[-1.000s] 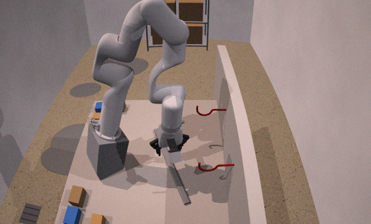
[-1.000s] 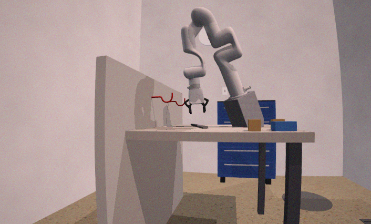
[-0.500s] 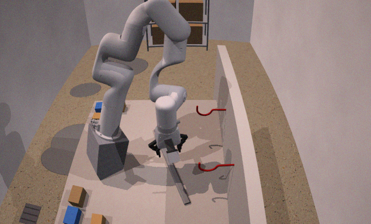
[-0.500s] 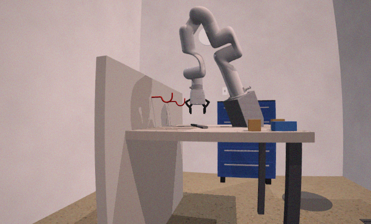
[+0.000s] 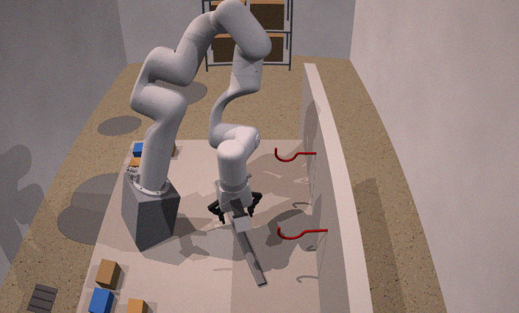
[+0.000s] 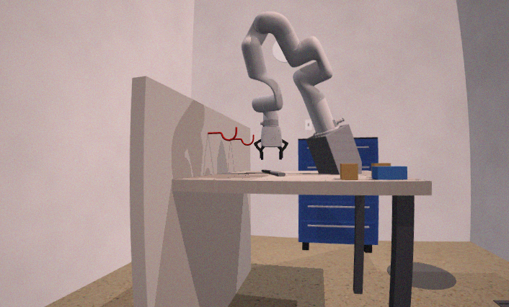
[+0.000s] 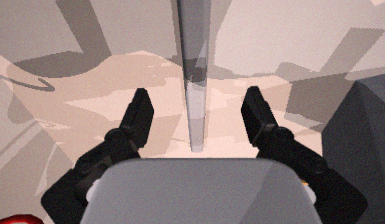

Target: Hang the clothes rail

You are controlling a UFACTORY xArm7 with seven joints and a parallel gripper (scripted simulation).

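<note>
My gripper is now 70 mm above the clothes rail. The rest, counted from my hand: wall panel (280 mm ahead, 300 mm below).
</note>
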